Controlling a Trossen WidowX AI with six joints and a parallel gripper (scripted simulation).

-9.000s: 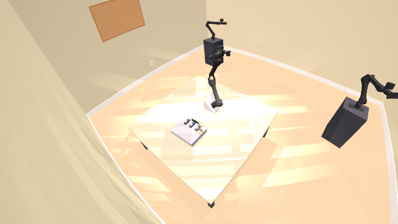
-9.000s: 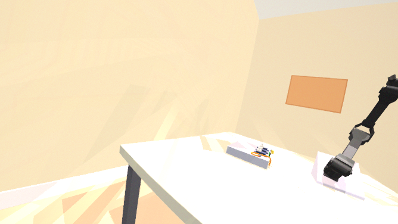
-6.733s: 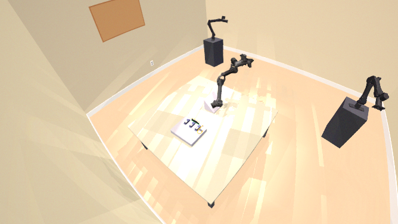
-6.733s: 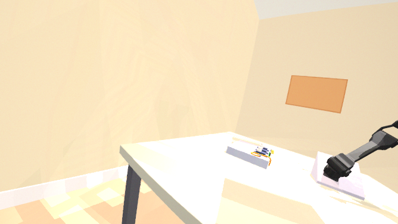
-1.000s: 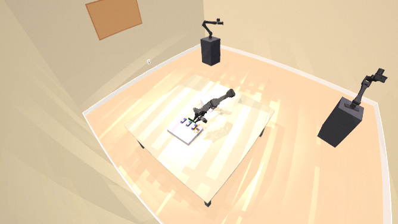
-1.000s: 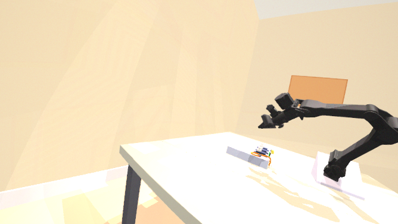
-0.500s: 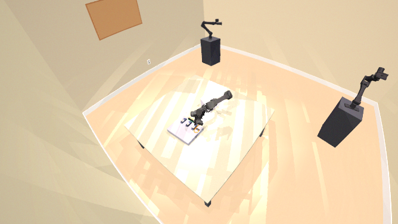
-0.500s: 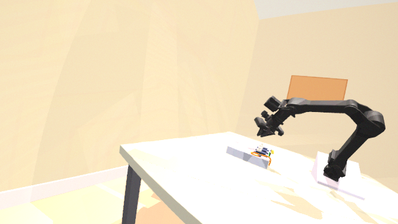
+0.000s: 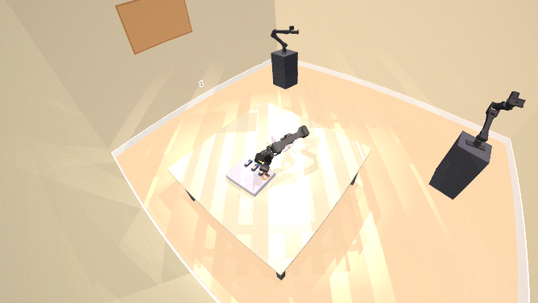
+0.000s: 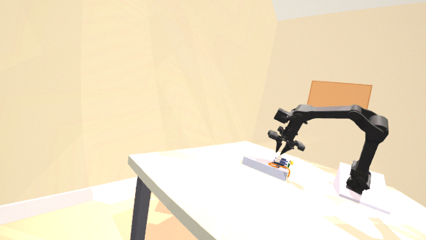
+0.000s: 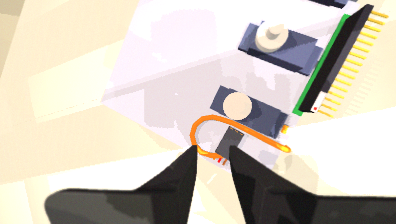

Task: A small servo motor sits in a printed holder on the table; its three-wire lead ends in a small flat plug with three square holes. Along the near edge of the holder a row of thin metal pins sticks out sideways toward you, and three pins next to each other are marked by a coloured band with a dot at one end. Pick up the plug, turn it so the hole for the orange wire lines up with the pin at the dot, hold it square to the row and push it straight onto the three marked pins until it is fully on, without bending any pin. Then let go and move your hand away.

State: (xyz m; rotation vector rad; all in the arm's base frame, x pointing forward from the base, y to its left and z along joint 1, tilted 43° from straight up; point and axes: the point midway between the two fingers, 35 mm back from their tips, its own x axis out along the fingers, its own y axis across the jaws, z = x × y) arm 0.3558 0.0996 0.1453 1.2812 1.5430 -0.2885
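The white band lies 80 mm to the right of my gripper tip, 50 mm behind it and 40 mm below it. From my gripper tip the other things lie so: green strip 120 mm to the right, 70 mm below, 40 mm behind; printed holder 110 mm ahead, 100 mm to the right, 90 mm below; red dot 80 mm to the right, 50 mm behind, 40 mm below.
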